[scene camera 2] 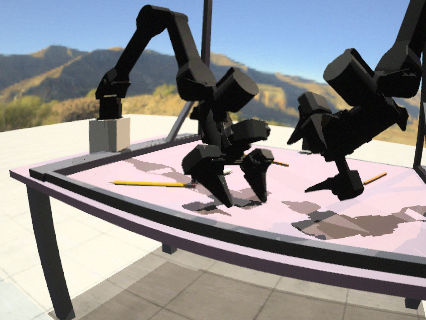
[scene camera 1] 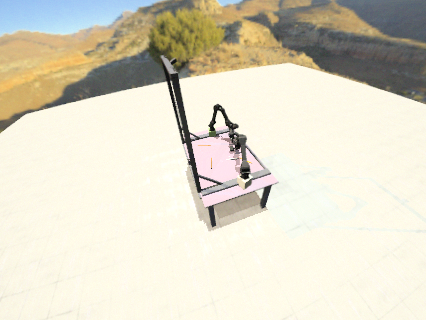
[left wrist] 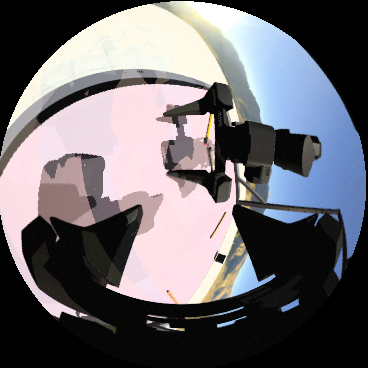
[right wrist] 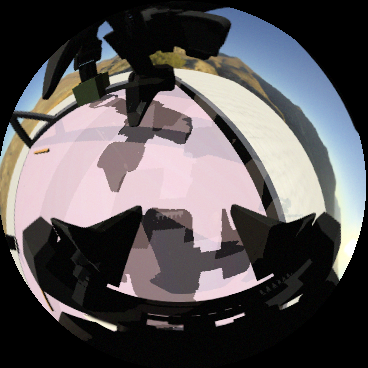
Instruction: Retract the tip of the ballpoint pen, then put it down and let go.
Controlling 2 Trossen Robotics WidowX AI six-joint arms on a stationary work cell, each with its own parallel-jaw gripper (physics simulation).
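Frame: origin at the left arm's base, x ahead, y left, z up, level; metres.
Where they show: left gripper, fingertip midpoint: (scene camera 2: 297, 167) (scene camera 1: 232, 142) (left wrist: 188, 209) (right wrist: 104, 113); right gripper, fingertip midpoint: (scene camera 2: 248, 204) (left wrist: 164, 143) (right wrist: 187, 210); left arm's base, origin of the base link: (scene camera 1: 212, 129) (right wrist: 89, 78); right arm's base, origin of the base link: (scene camera 2: 109, 118) (scene camera 1: 244, 176).
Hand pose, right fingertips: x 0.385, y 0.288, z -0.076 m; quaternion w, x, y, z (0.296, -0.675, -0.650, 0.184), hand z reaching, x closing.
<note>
Each offset is from my right fingertips to the top centre of the thing.
The ballpoint pen @(0.171 m ahead, 0.100 m right, 0.007 m up) (scene camera 1: 233, 159) (scene camera 2: 228, 172) (left wrist: 211, 157) is a thin whitish-grey stick lying on the table beside the yellow pencil's end. It is mostly hidden behind the right gripper in scene camera 2, and whether its tip is out cannot be made out. My right gripper (scene camera 2: 247, 203) (left wrist: 164, 143) (right wrist: 186, 210) is open and empty, low over the table in front of the pen. My left gripper (scene camera 2: 299, 167) (left wrist: 188, 209) is open and empty, above the table, at the right in scene camera 2, with its fingers pointing towards the right gripper.
A yellow pencil @(0.213 m ahead, 0.048 m left, 0.000 m up) (scene camera 2: 150, 183) (left wrist: 209, 129) lies beside the pen. An orange stick @(0.195 m ahead, 0.341 m right, 0.002 m down) (scene camera 1: 211, 162) (scene camera 2: 281, 163) (left wrist: 218, 225) lies behind the right gripper. Another orange stick @(0.147 m back, 0.410 m right, 0.002 m down) (scene camera 1: 204, 145) (scene camera 2: 375, 178) (left wrist: 172, 297) (right wrist: 41, 151) lies behind the left gripper. A dark post (scene camera 1: 184, 125) rises at the table's far edge.
</note>
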